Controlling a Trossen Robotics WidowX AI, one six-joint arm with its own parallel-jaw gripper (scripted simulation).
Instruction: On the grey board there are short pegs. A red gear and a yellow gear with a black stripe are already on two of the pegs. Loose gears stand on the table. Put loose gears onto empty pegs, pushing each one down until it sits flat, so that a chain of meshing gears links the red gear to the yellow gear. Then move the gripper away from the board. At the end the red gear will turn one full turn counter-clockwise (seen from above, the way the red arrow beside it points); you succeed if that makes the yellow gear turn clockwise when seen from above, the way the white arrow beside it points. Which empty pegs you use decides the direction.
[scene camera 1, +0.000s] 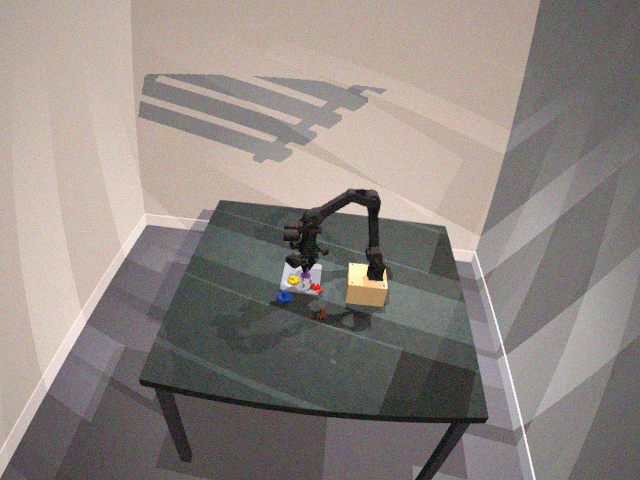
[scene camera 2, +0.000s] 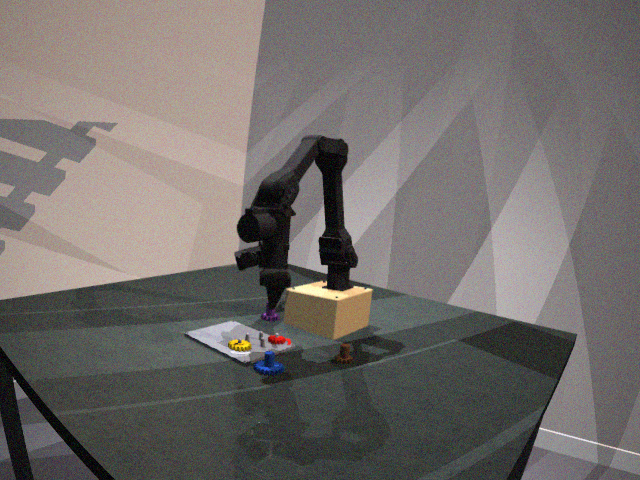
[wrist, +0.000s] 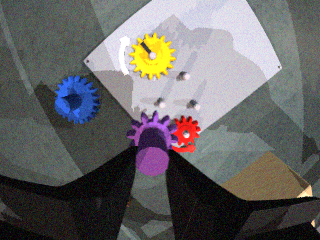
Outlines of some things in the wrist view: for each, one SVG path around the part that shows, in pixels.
My gripper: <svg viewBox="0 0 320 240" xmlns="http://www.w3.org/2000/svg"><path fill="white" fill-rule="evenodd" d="M168 148L165 185L176 240L320 240L319 231L311 224L320 213L319 197L241 200L240 197L220 187L220 184L217 185L205 173L201 173L175 149ZM139 145L131 145L120 152L120 155L93 169L93 172L88 172L88 175L60 187L33 184L31 181L16 180L12 177L9 179L0 175L0 240L117 240L129 193L133 187Z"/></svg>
A purple gear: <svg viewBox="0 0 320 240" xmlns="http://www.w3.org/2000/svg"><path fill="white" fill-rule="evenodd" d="M156 111L153 113L152 119L148 119L147 113L141 113L141 121L143 123L132 120L132 128L136 129L136 131L127 132L128 139L131 139L129 147L131 145L139 145L136 155L136 168L140 172L145 173L145 175L152 176L160 175L161 172L167 169L168 148L173 149L171 144L179 143L177 136L172 135L172 133L177 131L176 125L168 125L168 115L164 116L161 120L157 120Z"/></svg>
A blue gear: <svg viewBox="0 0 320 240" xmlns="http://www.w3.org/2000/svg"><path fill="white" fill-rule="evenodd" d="M65 77L63 83L59 83L60 89L55 91L59 93L59 96L53 97L53 99L56 99L55 111L59 112L63 117L67 116L68 123L71 123L72 120L75 121L75 124L79 123L79 121L81 124L84 124L85 121L89 123L91 117L95 119L95 112L99 112L99 108L96 107L96 105L100 104L100 101L97 100L100 99L100 95L95 95L97 88L91 88L93 83L87 84L87 77L83 77L83 79L80 76L76 76L76 79L73 76L68 76L68 79Z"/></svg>
